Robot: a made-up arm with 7 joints. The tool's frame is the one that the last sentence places. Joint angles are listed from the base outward.
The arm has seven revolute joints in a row. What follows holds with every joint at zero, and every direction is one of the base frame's. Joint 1 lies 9.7 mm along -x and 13.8 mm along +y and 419.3 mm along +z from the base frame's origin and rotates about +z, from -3.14 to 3.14 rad. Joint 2 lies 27.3 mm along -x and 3.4 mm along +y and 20.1 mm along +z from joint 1 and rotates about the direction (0, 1, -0.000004), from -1.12 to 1.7 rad. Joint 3 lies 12.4 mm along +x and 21.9 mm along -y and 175.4 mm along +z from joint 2 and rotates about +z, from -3.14 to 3.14 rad. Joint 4 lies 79.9 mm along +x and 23.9 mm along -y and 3.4 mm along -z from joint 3 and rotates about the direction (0, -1, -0.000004), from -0.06 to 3.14 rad. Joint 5 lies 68.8 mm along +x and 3.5 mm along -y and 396.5 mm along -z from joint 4 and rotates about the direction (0, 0.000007, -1), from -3.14 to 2.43 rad. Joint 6 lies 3.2 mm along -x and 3.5 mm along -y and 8.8 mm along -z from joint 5 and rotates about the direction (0, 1, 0.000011), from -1.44 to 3.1 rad. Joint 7 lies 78.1 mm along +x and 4.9 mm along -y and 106.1 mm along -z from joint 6 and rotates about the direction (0, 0.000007, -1), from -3.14 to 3.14 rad. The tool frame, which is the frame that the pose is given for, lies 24.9 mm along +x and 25.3 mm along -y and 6 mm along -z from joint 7; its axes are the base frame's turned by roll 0, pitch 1.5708 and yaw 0 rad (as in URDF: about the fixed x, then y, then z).
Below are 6 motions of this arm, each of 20 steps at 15 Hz.
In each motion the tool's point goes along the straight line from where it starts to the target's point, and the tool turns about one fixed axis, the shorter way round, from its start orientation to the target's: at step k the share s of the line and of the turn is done. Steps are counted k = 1, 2, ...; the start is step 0. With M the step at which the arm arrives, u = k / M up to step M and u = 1 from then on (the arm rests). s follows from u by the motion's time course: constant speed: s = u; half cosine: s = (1 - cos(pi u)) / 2; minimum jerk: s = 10 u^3 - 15 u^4 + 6 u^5.
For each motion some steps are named. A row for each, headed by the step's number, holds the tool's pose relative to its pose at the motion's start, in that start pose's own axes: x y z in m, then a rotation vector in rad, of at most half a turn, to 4 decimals.
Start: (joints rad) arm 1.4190 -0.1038 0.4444 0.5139 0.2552 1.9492 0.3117
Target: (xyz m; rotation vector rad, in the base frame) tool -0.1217 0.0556 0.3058 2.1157 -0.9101 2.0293
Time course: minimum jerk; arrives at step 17
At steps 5, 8, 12, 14, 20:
5: 0.0257 0.0115 -0.0247 0.1140 0.1902 -0.1261
8: 0.0736 0.0328 -0.0707 0.3266 0.5446 -0.3611
12: 0.1397 0.0623 -0.1342 0.6199 1.0337 -0.6854
14: 0.1585 0.0707 -0.1523 0.7035 1.1732 -0.7779
20: 0.1654 0.0738 -0.1589 0.7340 1.2239 -0.8115

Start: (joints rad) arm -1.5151 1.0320 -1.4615 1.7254 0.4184 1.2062 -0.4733
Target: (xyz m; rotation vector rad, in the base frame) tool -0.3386 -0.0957 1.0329 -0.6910 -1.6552 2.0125
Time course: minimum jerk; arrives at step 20
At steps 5, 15, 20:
5: -0.0490 -0.0241 -0.0327 0.0133 -0.0128 -0.0806
15: -0.4242 -0.2088 -0.2829 0.1150 -0.1111 -0.6980
20: -0.4732 -0.2329 -0.3156 0.1283 -0.1239 -0.7786

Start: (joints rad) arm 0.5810 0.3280 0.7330 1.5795 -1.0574 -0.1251 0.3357
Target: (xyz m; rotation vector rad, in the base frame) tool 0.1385 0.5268 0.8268 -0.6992 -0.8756 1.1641
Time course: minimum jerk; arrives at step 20
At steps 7, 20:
7: -0.0276 -0.0179 0.0419 -0.1294 -0.0604 -0.0629
20: -0.1176 -0.0759 0.1781 -0.5501 -0.2569 -0.2673

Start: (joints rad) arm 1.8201 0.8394 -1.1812 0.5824 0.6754 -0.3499 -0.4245
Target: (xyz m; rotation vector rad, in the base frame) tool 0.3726 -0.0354 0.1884 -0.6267 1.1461 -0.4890
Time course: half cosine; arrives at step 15
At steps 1, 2, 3, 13, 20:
1: -0.0004 0.0005 -0.0021 0.0032 0.0076 -0.0013
2: -0.0015 0.0020 -0.0081 0.0125 0.0302 -0.0053
3: -0.0034 0.0045 -0.0180 0.0276 0.0666 -0.0117
13: -0.0343 0.0449 -0.1804 0.2767 0.6678 -0.1171
20: -0.0358 0.0469 -0.1885 0.2892 0.6980 -0.1224

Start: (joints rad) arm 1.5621 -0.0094 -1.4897 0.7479 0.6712 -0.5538 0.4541
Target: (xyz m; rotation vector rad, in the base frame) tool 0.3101 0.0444 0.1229 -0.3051 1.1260 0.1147
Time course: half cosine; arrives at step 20
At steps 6, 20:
6: -0.0277 -0.0420 -0.0542 -0.2851 0.1728 -0.0202
20: -0.1342 -0.2038 -0.2629 -1.3831 0.8384 -0.0979

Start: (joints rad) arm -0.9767 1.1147 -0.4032 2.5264 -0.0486 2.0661 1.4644
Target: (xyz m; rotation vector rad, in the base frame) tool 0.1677 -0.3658 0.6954 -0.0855 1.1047 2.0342
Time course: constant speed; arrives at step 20
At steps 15, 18, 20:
15: -0.1565 -0.2431 -0.0192 1.4174 -0.3637 -0.1008
18: -0.1878 -0.2917 -0.0230 1.7009 -0.4364 -0.1210
20: -0.2087 -0.3241 -0.0256 1.8898 -0.4849 -0.1345

